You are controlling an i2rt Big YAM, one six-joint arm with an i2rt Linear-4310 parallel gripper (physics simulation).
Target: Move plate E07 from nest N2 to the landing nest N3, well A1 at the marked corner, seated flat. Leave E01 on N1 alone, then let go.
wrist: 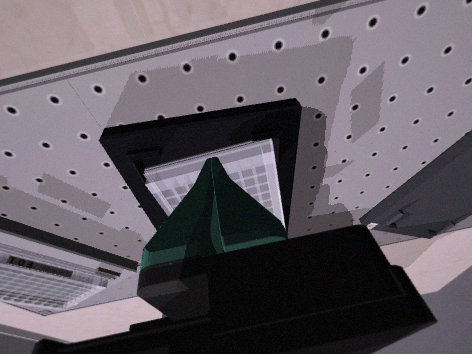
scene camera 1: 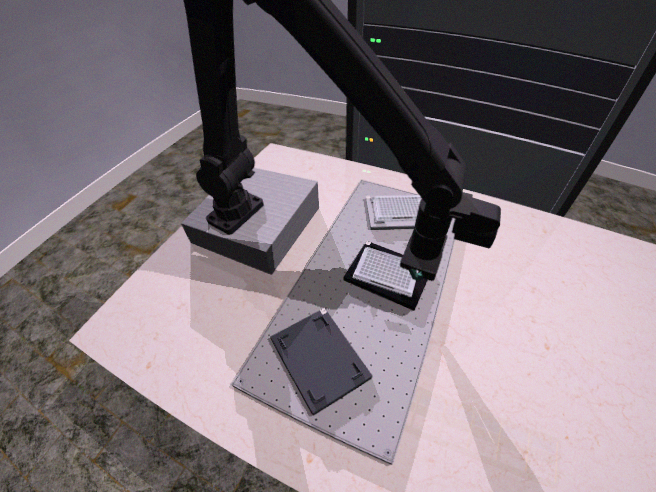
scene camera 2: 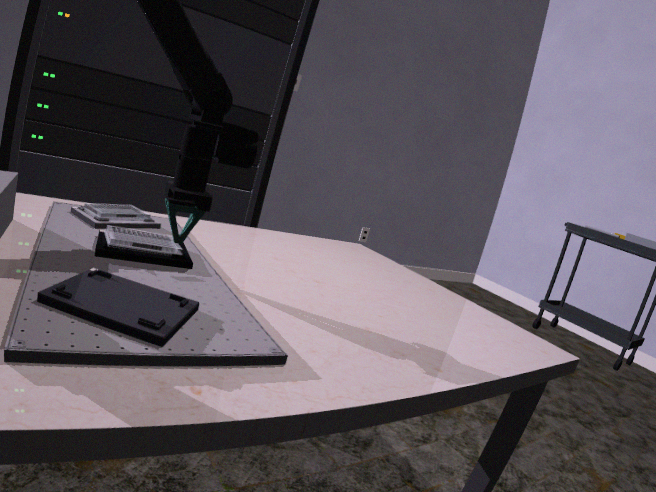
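Note:
Plate E07 [scene camera 1: 384,271] [scene camera 2: 140,238] [wrist: 257,180], a clear well plate, lies in the black nest N2 [scene camera 1: 351,271] [scene camera 2: 158,260] [wrist: 200,127]; I cannot tell if it is fully flat. My gripper [scene camera 1: 417,273] [scene camera 2: 179,242] [wrist: 213,164] is shut with its green fingertips together and nothing between them. The tips are at the plate's right end in scene camera 2, and I cannot tell if they touch. Landing nest N3 [scene camera 1: 320,360] [scene camera 2: 121,304] [wrist: 430,195] is empty, with a white corner mark [scene camera 1: 323,311] [wrist: 372,226]. Plate E01 [scene camera 1: 394,207] [scene camera 2: 119,211] [wrist: 45,285] sits on nest N1 behind N2.
The nests stand on a perforated grey board [scene camera 1: 392,349] [scene camera 2: 238,328] [wrist: 240,80]. The arm's base stands on a grey block [scene camera 1: 286,211] at the left in scene camera 1. A dark rack is behind the table, and a cart [scene camera 2: 593,326] stands at the right in scene camera 2.

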